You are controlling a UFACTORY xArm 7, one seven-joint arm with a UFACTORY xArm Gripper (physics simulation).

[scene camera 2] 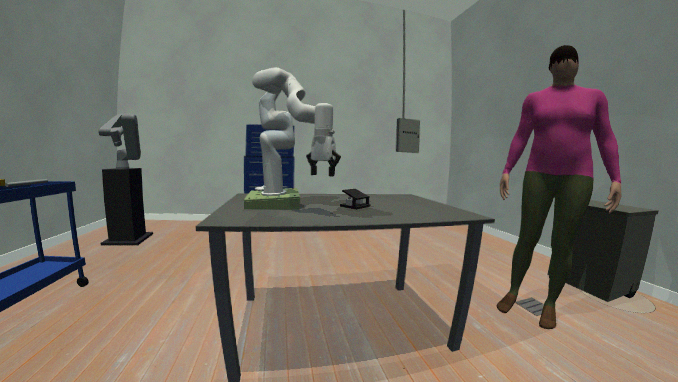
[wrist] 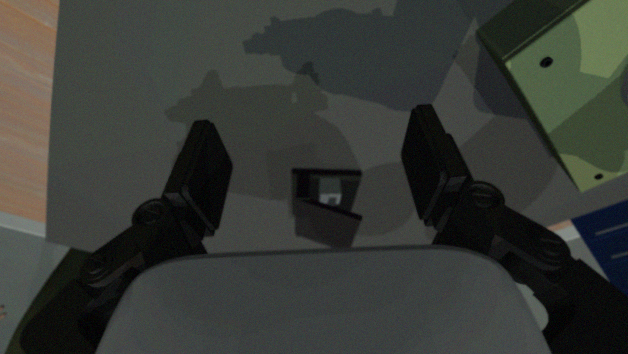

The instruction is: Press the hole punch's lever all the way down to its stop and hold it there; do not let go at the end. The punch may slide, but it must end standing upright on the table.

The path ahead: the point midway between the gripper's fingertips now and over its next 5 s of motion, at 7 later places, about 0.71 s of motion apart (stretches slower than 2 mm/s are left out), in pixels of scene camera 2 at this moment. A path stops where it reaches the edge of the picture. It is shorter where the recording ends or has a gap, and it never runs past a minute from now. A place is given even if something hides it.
The gripper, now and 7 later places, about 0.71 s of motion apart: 322, 175; 346, 175; 337, 173; 336, 181; 346, 181; 348, 185; 350, 186; 350, 191
